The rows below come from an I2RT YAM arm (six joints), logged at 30 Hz.
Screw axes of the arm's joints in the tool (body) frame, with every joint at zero. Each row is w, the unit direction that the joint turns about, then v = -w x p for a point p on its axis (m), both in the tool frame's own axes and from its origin. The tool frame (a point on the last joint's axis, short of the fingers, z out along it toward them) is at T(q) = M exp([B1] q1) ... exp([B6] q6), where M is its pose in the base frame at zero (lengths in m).
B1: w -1 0 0 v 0 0.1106 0
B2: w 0 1 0 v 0.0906 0 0.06
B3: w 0 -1 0 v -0.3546 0 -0.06
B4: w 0 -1 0 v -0.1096 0 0
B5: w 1 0 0 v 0 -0.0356 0
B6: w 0 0 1 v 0 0 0
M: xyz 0.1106 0 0.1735 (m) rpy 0 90 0 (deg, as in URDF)
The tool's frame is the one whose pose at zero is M.
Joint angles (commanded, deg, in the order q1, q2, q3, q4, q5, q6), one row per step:
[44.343, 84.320, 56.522, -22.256, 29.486, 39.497]
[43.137, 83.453, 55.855, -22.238, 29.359, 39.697]
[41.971, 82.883, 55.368, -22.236, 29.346, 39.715]
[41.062, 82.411, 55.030, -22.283, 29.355, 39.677]
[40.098, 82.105, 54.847, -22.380, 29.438, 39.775]
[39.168, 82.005, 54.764, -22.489, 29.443, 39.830]
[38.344, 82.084, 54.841, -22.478, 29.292, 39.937]
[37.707, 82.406, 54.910, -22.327, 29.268, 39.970]
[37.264, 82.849, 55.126, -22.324, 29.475, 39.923]
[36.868, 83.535, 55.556, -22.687, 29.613, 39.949]
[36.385, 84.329, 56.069, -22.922, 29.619, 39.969]
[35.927, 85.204, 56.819, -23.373, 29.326, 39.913]
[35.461, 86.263, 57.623, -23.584, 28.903, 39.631]
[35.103, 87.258, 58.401, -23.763, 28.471, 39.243]
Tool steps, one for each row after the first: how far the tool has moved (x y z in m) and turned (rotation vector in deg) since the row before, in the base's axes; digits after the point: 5 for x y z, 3 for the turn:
[0.00164, -0.00720, 0.00066, 0.370, -0.084, -1.258]
[0.00211, -0.00637, 0.00014, 0.078, -0.056, -1.170]
[0.00152, -0.00500, 0.00040, 0.024, -0.070, -0.890]
[0.00211, -0.00484, 0.00039, 0.042, -0.061, -1.083]
[0.00242, -0.00426, -0.00010, -0.021, 0.067, -0.970]
[0.00274, -0.00317, 0.00002, 0.175, 0.062, -0.798]
[0.00272, -0.00205, -0.00101, -0.024, 0.090, -0.643]
[0.00250, -0.00113, -0.00092, -0.297, 0.084, -0.545]
[0.00277, -0.00061, -0.00141, -0.439, 0.428, -0.501]
[0.00349, -0.00059, -0.00141, -0.297, 0.410, -0.500]
[0.00374, -0.00009, -0.00089, -0.196, 0.605, -0.237]
[0.00445, 0.00039, -0.00135, -0.204, 0.596, -0.011]
[0.00403, 0.00075, -0.00121, -0.226, 0.553, 0.175]

